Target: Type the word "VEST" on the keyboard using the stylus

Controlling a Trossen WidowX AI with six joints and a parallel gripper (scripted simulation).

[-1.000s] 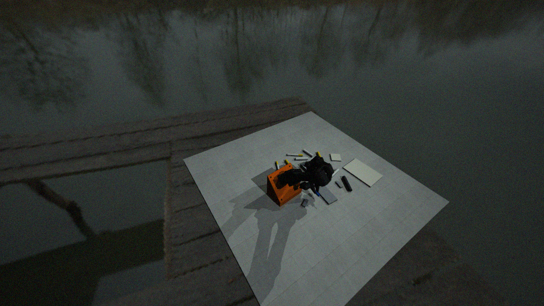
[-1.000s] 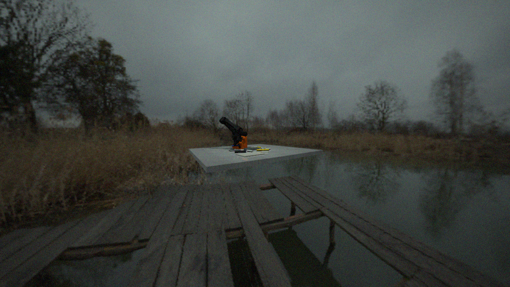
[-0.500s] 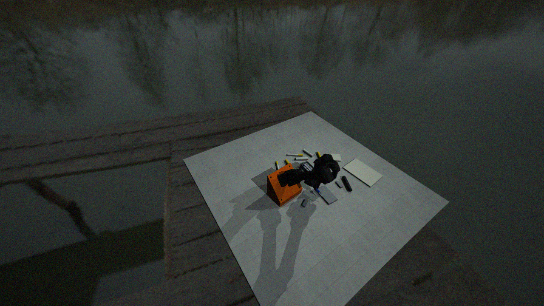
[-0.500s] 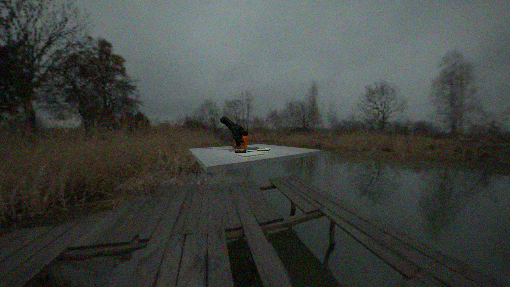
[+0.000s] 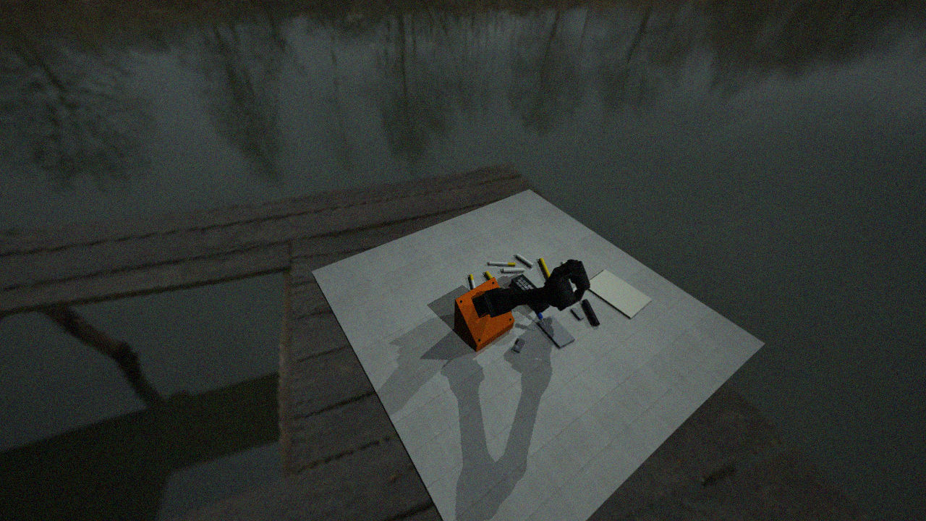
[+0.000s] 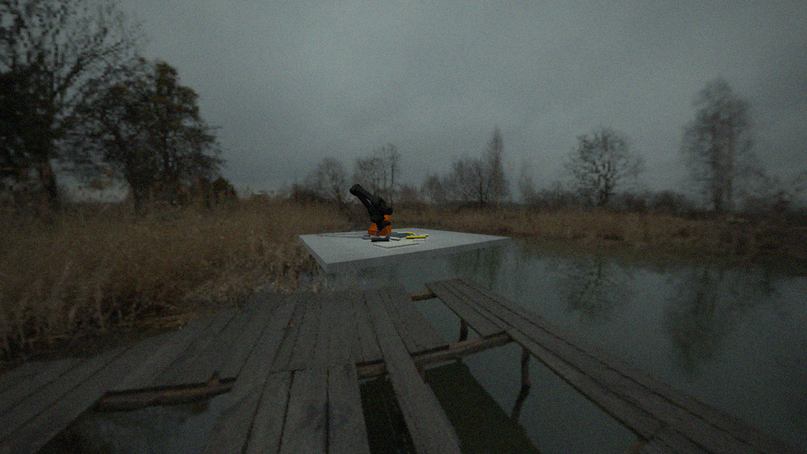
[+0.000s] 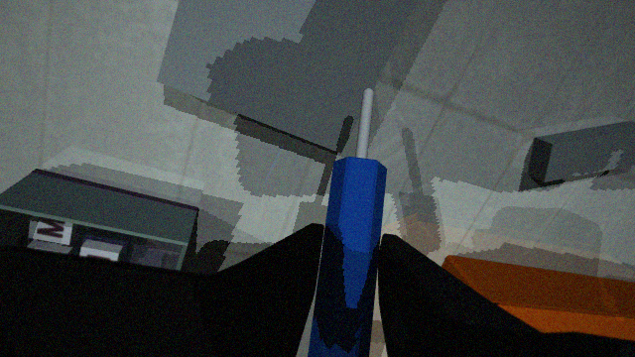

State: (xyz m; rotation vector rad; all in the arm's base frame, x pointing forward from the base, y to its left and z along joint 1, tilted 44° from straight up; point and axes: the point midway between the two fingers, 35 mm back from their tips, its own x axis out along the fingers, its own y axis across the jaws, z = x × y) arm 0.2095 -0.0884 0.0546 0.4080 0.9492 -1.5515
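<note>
The grey plate lies 3 cm ahead of my gripper tip, 8 cm to the right of it and 5 cm below it. From my gripper tip the other things lie so: blue stylus: 1 cm to the right, 1 cm below; then yellow stick: 2 cm behind, 24 cm to the left, 4 cm below; then black bar: 21 cm ahead, 9 cm to the right, 4 cm below.
</note>
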